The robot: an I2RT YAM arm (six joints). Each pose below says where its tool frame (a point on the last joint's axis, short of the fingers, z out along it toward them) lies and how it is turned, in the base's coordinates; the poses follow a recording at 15 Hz.
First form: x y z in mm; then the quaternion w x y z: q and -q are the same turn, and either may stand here.
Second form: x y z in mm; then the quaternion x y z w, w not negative. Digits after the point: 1 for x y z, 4 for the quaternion.
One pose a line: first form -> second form
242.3 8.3 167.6 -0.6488 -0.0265 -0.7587 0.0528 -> 242.3 8.3 167.6 0.0265 0.7587 -0.0528 0.6488
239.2 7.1 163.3 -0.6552 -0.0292 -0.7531 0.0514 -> 239.2 7.1 163.3 0.0292 0.7531 -0.0514 0.6552
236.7 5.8 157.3 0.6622 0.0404 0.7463 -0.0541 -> 236.7 5.8 157.3 0.0404 0.7463 -0.0541 0.6622
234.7 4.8 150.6 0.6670 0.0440 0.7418 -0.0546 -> 234.7 4.8 150.6 0.0440 0.7418 -0.0546 0.6670
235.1 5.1 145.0 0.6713 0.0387 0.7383 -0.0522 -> 235.1 5.1 145.0 0.0387 0.7383 -0.0522 0.6713
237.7 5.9 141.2 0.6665 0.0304 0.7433 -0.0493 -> 237.7 5.9 141.2 0.0304 0.7433 -0.0493 0.6665
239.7 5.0 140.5 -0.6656 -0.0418 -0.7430 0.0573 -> 239.7 5.0 140.5 0.0418 0.7430 -0.0573 0.6656
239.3 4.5 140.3 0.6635 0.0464 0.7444 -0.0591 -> 239.3 4.5 140.3 0.0464 0.7444 -0.0591 0.6635
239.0 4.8 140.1 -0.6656 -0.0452 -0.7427 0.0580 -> 239.0 4.8 140.1 0.0452 0.7427 -0.0580 0.6656
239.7 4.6 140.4 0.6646 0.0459 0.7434 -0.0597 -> 239.7 4.6 140.4 0.0459 0.7434 -0.0597 0.6646
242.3 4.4 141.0 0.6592 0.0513 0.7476 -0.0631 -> 242.3 4.4 141.0 0.0513 0.7476 -0.0631 0.6592
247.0 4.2 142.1 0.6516 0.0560 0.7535 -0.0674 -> 247.0 4.2 142.1 0.0560 0.7535 -0.0674 0.6516
